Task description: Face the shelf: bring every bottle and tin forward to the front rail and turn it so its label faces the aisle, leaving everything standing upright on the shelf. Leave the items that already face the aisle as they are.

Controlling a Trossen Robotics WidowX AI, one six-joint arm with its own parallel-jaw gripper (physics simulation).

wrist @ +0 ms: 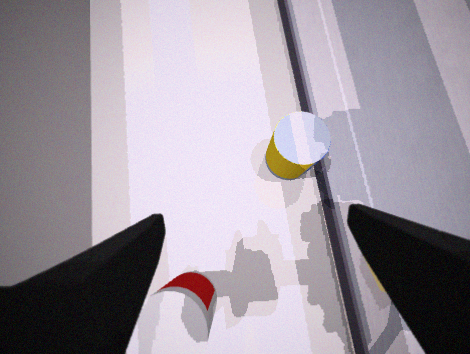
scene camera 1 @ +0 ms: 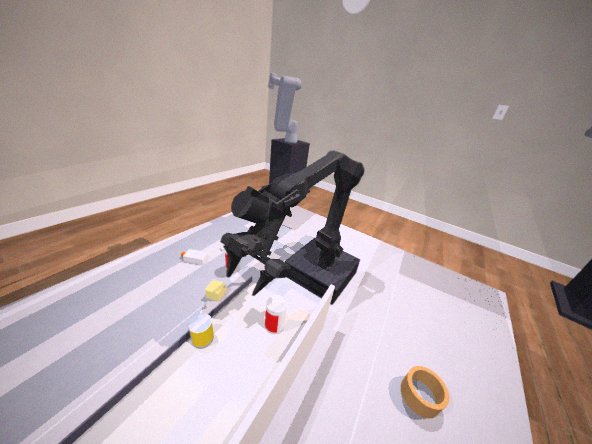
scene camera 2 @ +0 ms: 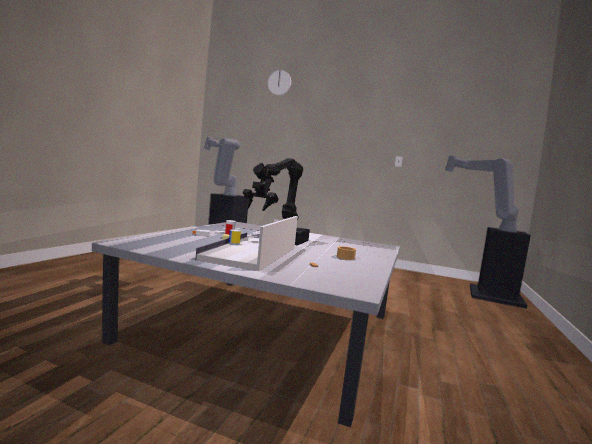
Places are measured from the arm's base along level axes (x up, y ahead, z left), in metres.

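Pixels of known places: gripper, fingertip midpoint: (wrist: 255,217) (scene camera 1: 240,286) (scene camera 2: 255,209); arm's base at its link origin: (scene camera 1: 325,262).
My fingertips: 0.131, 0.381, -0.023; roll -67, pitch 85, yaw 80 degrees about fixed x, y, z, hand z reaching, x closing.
Note:
For each thing: its middle in the pictures, then the offset to it from my fingertips, as dx, dy, dz. "pt": a spot on its surface instead.
- yellow tin at the middle of its body: (wrist: 293,149) (scene camera 1: 201,331) (scene camera 2: 234,237) -0.144, +0.086, -0.052
- dark front rail at a spot on its surface: (wrist: 295,65) pt -0.164, +0.210, -0.061
- white tin with a red label, body centre: (wrist: 181,313) (scene camera 1: 275,314) -0.129, -0.080, +0.054
- second red-and-white tin at a spot on its surface: (scene camera 1: 226,260) (scene camera 2: 227,229) pt -0.155, -0.129, -0.256
- yellow block at the middle of its body: (scene camera 1: 216,290) -0.185, -0.035, -0.181
- white bottle with orange cap, body centre: (scene camera 1: 193,256) (scene camera 2: 201,232) -0.191, -0.071, -0.396
- orange ring at the middle of its body: (scene camera 1: 423,391) (scene camera 2: 346,253) -0.179, -0.212, +0.445
A yellow tin (scene camera 1: 202,336) (scene camera 2: 235,237) (wrist: 287,160) stands upright against the dark front rail (scene camera 1: 135,384) (scene camera 2: 212,246) (wrist: 295,65). Its yellow side faces into the shelf; a thin blue edge shows on the rail side. A white tin with a red label (scene camera 1: 274,317) (wrist: 200,287) stands upright nearer the back panel (scene camera 1: 300,352) (scene camera 2: 278,242), its red facing along the shelf. In the wrist view the left finger partly covers it. My gripper (scene camera 1: 242,284) (scene camera 2: 257,207) (wrist: 255,217) is open and empty above the shelf, behind the yellow tin.
A second red-and-white tin (scene camera 1: 226,260) (scene camera 2: 230,227) stands beyond the rail, partly behind a finger in scene camera 1. A yellow block (scene camera 1: 215,290) and a white bottle with orange cap (scene camera 1: 195,257) lie outside the rail. An orange ring (scene camera 1: 410,400) (scene camera 2: 346,254) lies behind the back panel.

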